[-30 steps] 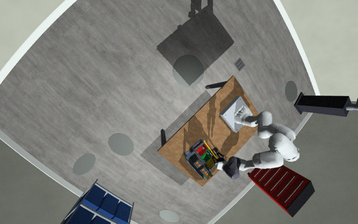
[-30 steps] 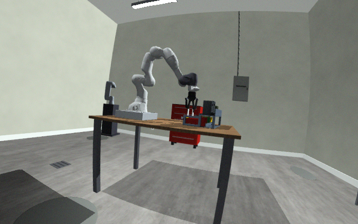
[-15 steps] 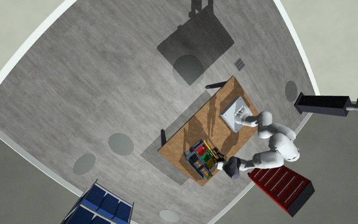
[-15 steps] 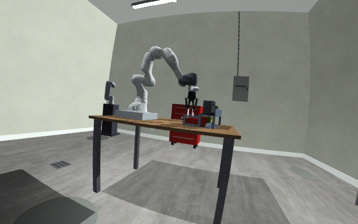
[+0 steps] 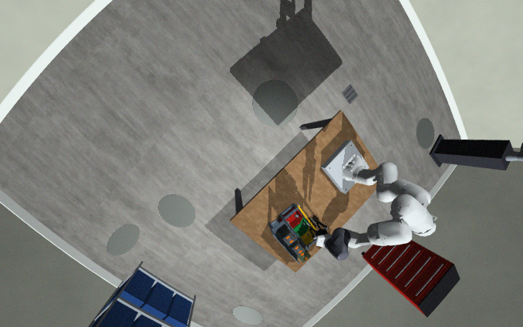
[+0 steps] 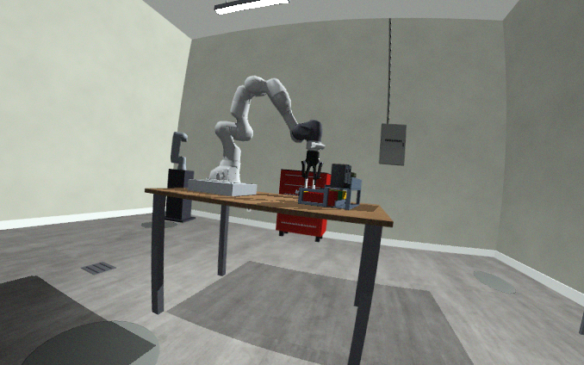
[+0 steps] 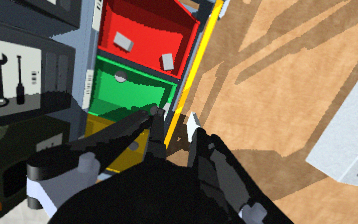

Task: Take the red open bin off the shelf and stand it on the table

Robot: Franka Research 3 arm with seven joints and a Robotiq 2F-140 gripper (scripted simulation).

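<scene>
The yellow strip lies 4 cm below my hand. Also, from my hand: yellow bin 14 cm ahead, 7 cm to the left, 6 cm below; green bin 10 cm ahead, 3 cm to the right, 6 cm below; red open bin 6 cm ahead, 14 cm to the right, 6 cm below.
</scene>
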